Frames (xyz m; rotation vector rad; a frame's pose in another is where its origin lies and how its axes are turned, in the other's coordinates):
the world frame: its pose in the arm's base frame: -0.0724 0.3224 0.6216 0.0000 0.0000 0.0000
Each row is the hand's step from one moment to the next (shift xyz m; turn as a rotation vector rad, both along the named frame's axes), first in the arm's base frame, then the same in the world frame.
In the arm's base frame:
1: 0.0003 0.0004 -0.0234 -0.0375 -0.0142 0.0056
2: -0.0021 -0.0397 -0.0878 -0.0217 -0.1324 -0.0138
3: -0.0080 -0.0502 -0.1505 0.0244 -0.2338 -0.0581
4: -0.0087 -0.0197 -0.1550 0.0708 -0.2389 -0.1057
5: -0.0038 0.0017 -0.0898 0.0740 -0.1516 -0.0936
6: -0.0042 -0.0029 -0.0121 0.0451 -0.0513 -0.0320
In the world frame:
1: 0.0003 0.0004 -0.0234 -0.0375 -0.0142 0.0056
2: -0.0021 -0.0397 -0.0878 -0.0217 -0.1324 -0.0138
3: -0.0080 -0.0502 -0.1505 0.0244 -0.2338 -0.0581
4: -0.0087 -0.0197 -0.1550 0.0708 -0.2389 -0.1057
5: -0.0038 0.0017 -0.0898 0.0740 -0.1516 -0.0936
6: -0.0042 -0.0029 -0.0121 0.0451 -0.0513 -0.0320

